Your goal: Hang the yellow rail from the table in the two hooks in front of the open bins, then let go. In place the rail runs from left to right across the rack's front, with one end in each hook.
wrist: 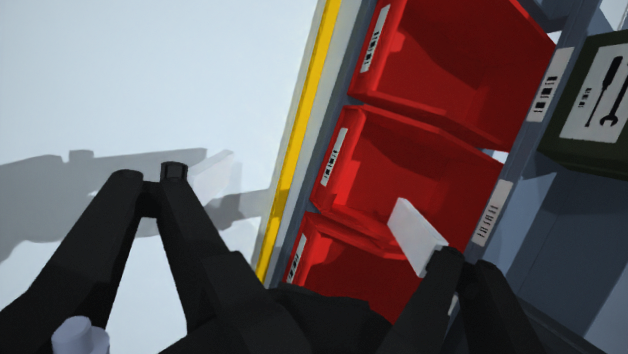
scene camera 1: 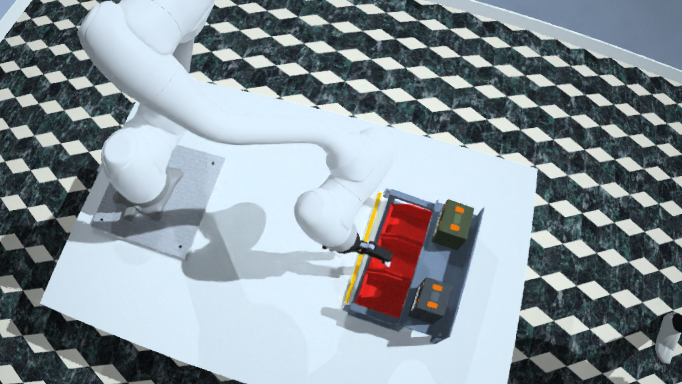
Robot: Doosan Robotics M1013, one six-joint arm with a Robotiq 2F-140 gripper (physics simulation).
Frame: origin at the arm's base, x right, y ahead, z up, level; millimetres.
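Seen in the pictures: gripper, fingertip midpoint: (wrist: 314,189) (scene camera 1: 364,258); arm's base, link origin: (scene camera 1: 148,186).
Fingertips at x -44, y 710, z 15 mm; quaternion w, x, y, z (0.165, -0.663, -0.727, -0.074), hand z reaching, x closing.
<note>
Pixels of each thing's middle, then the offset from my fingertips to it. Level surfaces: height alone.
- yellow rail, body centre: (wrist: 298,132) (scene camera 1: 363,248) dy -16, dx -40, dz -42 mm
- grey-blue rack, body centre: (wrist: 462,199) (scene camera 1: 413,260) dy +131, dx -34, dz +34 mm
- green toolbox, body centre: (scene camera 1: 452,224) dy +198, dx -147, dz +103 mm
- dark grey toolbox, body centre: (scene camera 1: 429,301) dy +201, dx +84, dz +115 mm
- white table, surface height: dz -47 mm
The yellow rail (scene camera 1: 353,280) (wrist: 306,100) runs along the front of the grey-blue rack (scene camera 1: 432,265) (wrist: 517,150), parallel to its front edge. In the scene view its ends are close to the rack's two front corners. The hooks are too small to tell whether each end sits inside one. My gripper (scene camera 1: 356,254) (wrist: 314,189) is open and empty above the rail's middle, with one finger on the table side and the other over the middle bin. The wrist view shows a gap between the fingers and the rail; the rail's ends are out of that view.
Red open bins (scene camera 1: 407,220) (wrist: 425,150) stand in the rack's front row. A green toolbox (scene camera 1: 454,225) (wrist: 565,145) and a dark grey toolbox (scene camera 1: 431,300) stand behind them. The arm's grey base plate (scene camera 1: 200,190) is at the left of the white table (scene camera 1: 270,190).
</note>
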